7 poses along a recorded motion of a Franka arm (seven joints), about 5.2 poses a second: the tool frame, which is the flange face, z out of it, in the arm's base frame.
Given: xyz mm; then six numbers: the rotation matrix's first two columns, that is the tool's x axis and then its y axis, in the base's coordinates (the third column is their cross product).
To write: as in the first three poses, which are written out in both.
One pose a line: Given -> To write
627.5 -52.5 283.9 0.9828 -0.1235 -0.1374 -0.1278 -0.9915 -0.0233 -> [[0.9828 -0.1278 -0.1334 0.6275], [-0.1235 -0.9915 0.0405 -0.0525], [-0.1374 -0.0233 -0.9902 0.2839], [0 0 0 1]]
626.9 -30.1 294.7 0.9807 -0.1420 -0.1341 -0.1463 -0.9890 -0.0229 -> [[0.9807 -0.1463 -0.1294 0.6269], [-0.1420 -0.9890 0.0421 -0.0301], [-0.1341 -0.0229 -0.9907 0.2947], [0 0 0 1]]
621.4 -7.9 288.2 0.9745 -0.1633 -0.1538 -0.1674 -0.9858 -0.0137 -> [[0.9745 -0.1674 -0.1494 0.6214], [-0.1633 -0.9858 0.0391 -0.0079], [-0.1538 -0.0137 -0.9880 0.2882], [0 0 0 1]]
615.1 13.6 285.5 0.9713 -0.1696 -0.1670 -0.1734 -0.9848 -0.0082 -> [[0.9713 -0.1734 -0.1631 0.6151], [-0.1696 -0.9848 0.0369 0.0136], [-0.1670 -0.0082 -0.9859 0.2855], [0 0 0 1]]
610.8 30.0 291.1 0.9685 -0.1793 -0.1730 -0.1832 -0.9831 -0.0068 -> [[0.9685 -0.1832 -0.1689 0.6108], [-0.1793 -0.9831 0.0383 0.0300], [-0.1730 -0.0068 -0.9850 0.2911], [0 0 0 1]]
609.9 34.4 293.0 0.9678 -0.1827 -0.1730 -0.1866 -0.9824 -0.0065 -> [[0.9678 -0.1866 -0.1688 0.6099], [-0.1827 -0.9824 0.0386 0.0344], [-0.1730 -0.0065 -0.9849 0.2930], [0 0 0 1]]
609.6 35.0 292.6 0.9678 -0.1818 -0.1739 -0.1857 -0.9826 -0.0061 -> [[0.9678 -0.1857 -0.1698 0.6096], [-0.1818 -0.9826 0.0382 0.0350], [-0.1739 -0.0061 -0.9847 0.2926], [0 0 0 1]]
